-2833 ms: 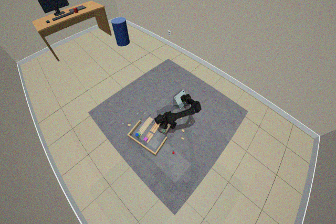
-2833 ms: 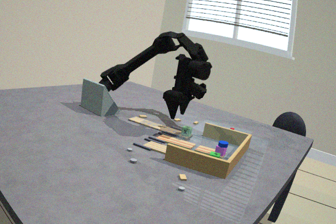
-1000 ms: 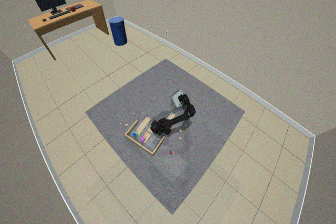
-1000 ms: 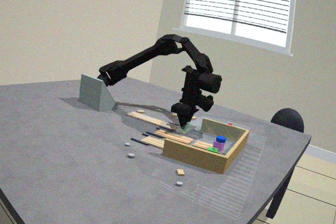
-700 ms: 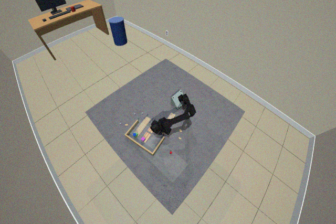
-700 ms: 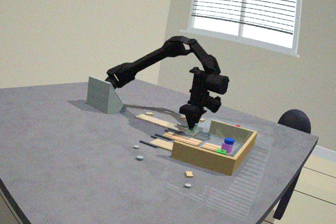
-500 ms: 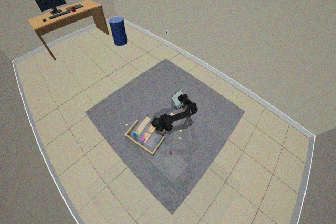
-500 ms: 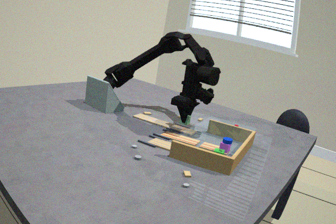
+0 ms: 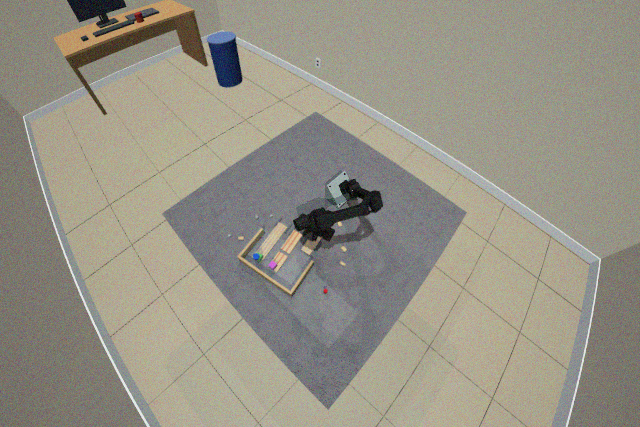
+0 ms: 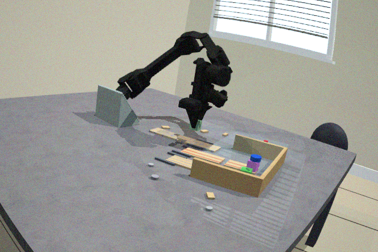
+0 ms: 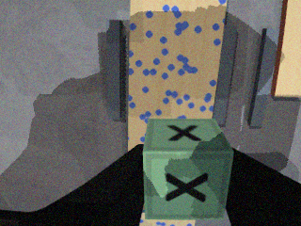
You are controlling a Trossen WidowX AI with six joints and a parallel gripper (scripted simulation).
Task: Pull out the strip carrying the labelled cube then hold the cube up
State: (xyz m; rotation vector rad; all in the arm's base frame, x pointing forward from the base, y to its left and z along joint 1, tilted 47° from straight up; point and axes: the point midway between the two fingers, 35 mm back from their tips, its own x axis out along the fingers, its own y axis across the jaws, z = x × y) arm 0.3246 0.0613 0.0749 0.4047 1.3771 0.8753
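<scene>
Right now the strip is 50 mm below my gripper tip, 40 mm behind it and 10 mm to the right of it.
</scene>
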